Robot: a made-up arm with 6 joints. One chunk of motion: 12 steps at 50 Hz.
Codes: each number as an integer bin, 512 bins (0 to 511) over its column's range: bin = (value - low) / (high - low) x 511, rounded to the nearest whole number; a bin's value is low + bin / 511 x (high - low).
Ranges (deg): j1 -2..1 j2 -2..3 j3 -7..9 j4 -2..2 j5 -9..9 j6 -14..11
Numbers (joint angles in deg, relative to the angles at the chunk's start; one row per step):
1: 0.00 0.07 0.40 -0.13 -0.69 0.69
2: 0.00 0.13 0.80 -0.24 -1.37 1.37
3: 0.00 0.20 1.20 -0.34 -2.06 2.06
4: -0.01 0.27 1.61 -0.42 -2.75 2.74
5: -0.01 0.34 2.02 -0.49 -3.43 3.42
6: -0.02 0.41 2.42 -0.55 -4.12 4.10
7: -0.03 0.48 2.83 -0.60 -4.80 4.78
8: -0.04 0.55 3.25 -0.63 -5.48 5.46
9: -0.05 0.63 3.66 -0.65 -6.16 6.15
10: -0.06 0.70 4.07 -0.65 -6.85 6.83
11: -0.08 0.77 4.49 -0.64 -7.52 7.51
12: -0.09 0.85 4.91 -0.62 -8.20 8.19
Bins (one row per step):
1: 341 212 236 239 236 300
2: 341 218 249 225 217 314
3: 341 225 262 212 197 328
4: 339 232 275 202 177 342
5: 339 239 288 193 158 356
6: 337 246 301 185 139 370
7: 336 253 314 179 119 384
8: 334 261 327 175 100 398
9: 332 269 340 172 81 412
10: 330 276 354 172 61 426
11: 327 283 367 174 42 440
12: 325 291 380 176 23 454

